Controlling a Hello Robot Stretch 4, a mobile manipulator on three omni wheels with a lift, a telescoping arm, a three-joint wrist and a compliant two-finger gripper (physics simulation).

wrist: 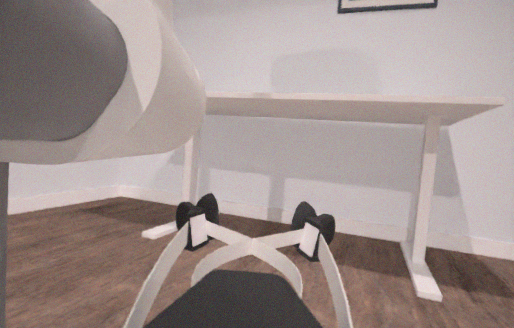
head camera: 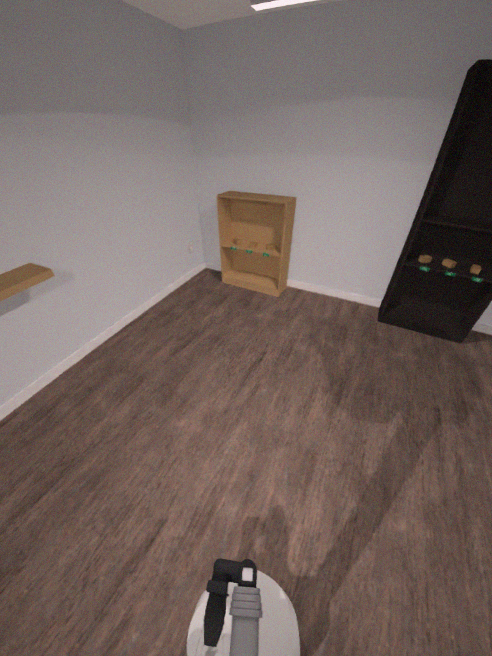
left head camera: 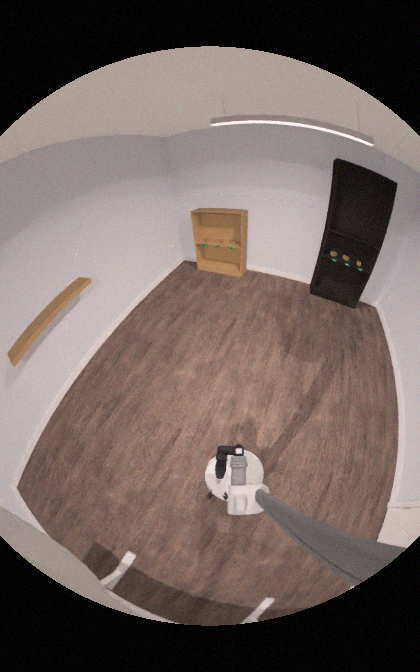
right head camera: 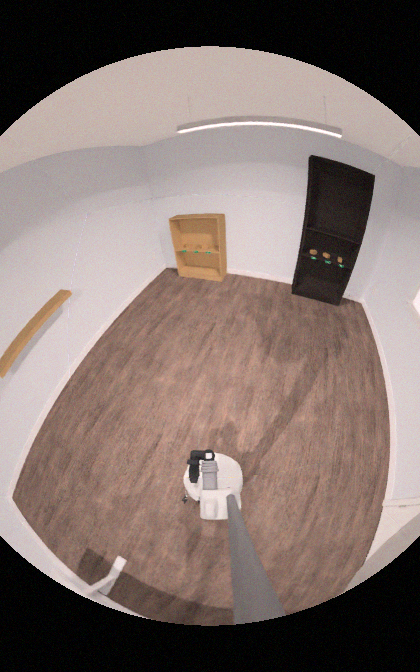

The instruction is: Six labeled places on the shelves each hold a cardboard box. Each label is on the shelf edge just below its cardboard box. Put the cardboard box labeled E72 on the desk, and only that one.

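A low wooden shelf unit stands near the far corner, with three small cardboard boxes above green labels on its middle shelf. A tall black shelf unit stands to its right and holds three more cardboard boxes, such as its leftmost box, above green labels. The label text is too small to read, so I cannot tell which box is E72. The white desk stands beyond my gripper in the wrist view. My gripper is open and empty, its fingertips well apart.
A wooden wall shelf juts from the left wall. White desk legs stand on the floor behind the robot's base. A framed picture hangs above the desk.
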